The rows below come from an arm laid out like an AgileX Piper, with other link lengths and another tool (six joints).
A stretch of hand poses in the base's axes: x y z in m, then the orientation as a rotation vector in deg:
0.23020, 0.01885, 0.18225, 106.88, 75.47, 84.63
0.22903, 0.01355, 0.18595, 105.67, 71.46, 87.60
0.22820, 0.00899, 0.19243, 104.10, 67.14, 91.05
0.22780, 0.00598, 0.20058, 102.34, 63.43, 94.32
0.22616, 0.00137, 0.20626, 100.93, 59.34, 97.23
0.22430, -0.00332, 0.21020, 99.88, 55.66, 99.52
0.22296, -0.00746, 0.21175, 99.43, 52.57, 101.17
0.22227, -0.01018, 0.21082, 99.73, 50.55, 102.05
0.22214, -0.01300, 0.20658, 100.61, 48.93, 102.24
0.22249, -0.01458, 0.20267, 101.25, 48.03, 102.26
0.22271, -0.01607, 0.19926, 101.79, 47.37, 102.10
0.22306, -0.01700, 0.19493, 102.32, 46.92, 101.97
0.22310, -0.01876, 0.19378, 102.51, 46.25, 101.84
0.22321, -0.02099, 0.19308, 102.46, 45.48, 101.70
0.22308, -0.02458, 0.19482, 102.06, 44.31, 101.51
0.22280, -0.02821, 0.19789, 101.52, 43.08, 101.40
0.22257, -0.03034, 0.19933, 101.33, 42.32, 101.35
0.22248, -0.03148, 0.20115, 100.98, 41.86, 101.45
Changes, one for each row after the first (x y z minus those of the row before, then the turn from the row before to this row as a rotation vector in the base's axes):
-0.00117, -0.00530, 0.00370, 1.74, -2.95, -1.58
-0.00083, -0.00456, 0.00648, 2.03, -3.38, -1.51
-0.00040, -0.00301, 0.00815, 1.84, -3.21, -1.09
-0.00164, -0.00461, 0.00568, 1.99, -2.96, -1.42
-0.00186, -0.00469, 0.00394, 1.79, -2.40, -1.36
-0.00134, -0.00414, 0.00155, 1.63, -1.63, -1.20
-0.00069, -0.00272, -0.00093, 1.29, -0.61, -0.80
-0.00013, -0.00282, -0.00424, 1.08, 0.09, -0.83
0.00035, -0.00158, -0.00391, 0.63, 0.18, -0.48
0.00022, -0.00149, -0.00341, 0.40, 0.23, -0.44
0.00035, -0.00093, -0.00433, 0.35, 0.27, -0.28
0.00004, -0.00176, -0.00115, 0.23, -0.01, -0.48
0.00011, -0.00223, -0.00070, 0.13, -0.18, -0.58
-0.00013, -0.00359, 0.00174, 0.03, -0.50, -0.92
-0.00028, -0.00363, 0.00307, 0.03, -0.63, -0.94
-0.00023, -0.00213, 0.00144, 0.11, -0.30, -0.55
-0.00009, -0.00114, 0.00182, 0.01, -0.38, -0.30

